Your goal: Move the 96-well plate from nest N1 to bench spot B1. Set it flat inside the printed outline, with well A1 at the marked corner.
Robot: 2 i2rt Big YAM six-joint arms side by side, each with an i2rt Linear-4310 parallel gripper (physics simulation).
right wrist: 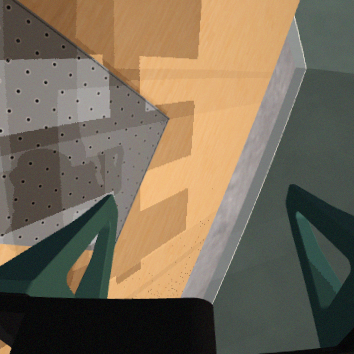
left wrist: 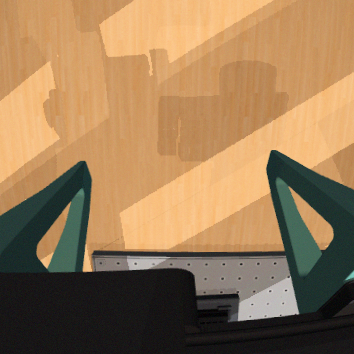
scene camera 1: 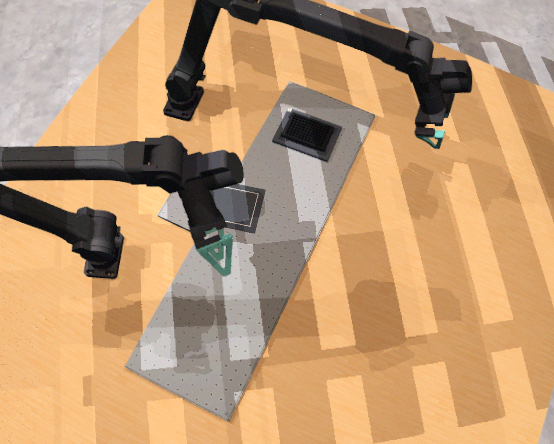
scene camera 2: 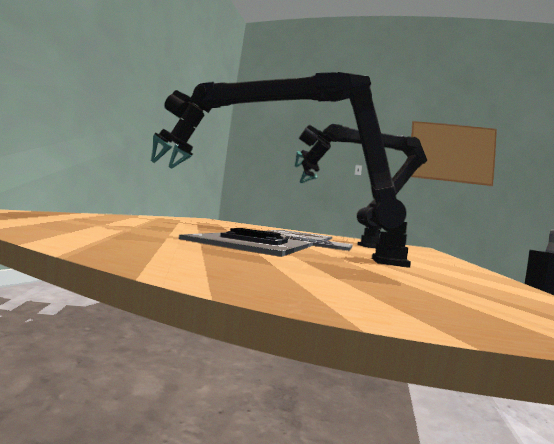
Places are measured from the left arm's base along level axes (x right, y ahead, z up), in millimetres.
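Pixels of known places: left gripper, fingertip midpoint: (left wrist: 178,163) (scene camera 1: 441,132) (scene camera 2: 161,165); right gripper, fingertip midpoint: (right wrist: 200,197) (scene camera 1: 223,267) (scene camera 2: 298,174); left arm's base, origin of the base link: (scene camera 1: 184,102) (scene camera 2: 389,262); right arm's base, origin of the base link: (scene camera 1: 104,255) (scene camera 2: 370,247).
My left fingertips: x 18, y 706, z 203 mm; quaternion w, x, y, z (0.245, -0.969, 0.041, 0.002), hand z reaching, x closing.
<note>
For each thing: its top centre in the pictures, then the offset to it from my left fingertips. "spot": a spot on its surface instead. Level surfaces: height alone.
- black 96-well plate, middle of its top: (scene camera 1: 308,130) (scene camera 2: 256,230) dx -9, dy -329, dz -164 mm
- nest, middle of its top: (left wrist: 198,342) (scene camera 1: 307,132) (scene camera 2: 255,233) dx -9, dy -329, dz -172 mm
- dark pad, surface spot: (scene camera 1: 258,210) spot: dx +253, dy -386, dz -188 mm
- perforated grey board, its level: dz -190 mm
- wooden table, its level: dz -203 mm
The black 96-well plate (scene camera 1: 309,131) (scene camera 2: 255,233) sits in the dark nest (scene camera 1: 327,154) (scene camera 2: 280,241) at the upper end of the perforated board. In the left wrist view part of the nest (left wrist: 234,301) shows beside the wrist housing. The bench spot, a dark pad (scene camera 1: 258,210) with a thin light outline, lies near the board's middle, partly hidden by the right arm. My left gripper (left wrist: 178,163) (scene camera 2: 162,164) is open and empty, high above the table and off to the right of the plate in scene camera 1. My right gripper (right wrist: 200,197) is open and empty, above the board.
The perforated grey board (scene camera 1: 285,260) (left wrist: 260,272) (right wrist: 75,115) lies diagonally across the wooden table (scene camera 1: 400,300) (scene camera 2: 240,295). The right arm reaches over the board's left edge in scene camera 1. The table's edge and the green wall (right wrist: 280,225) show in the right wrist view.
</note>
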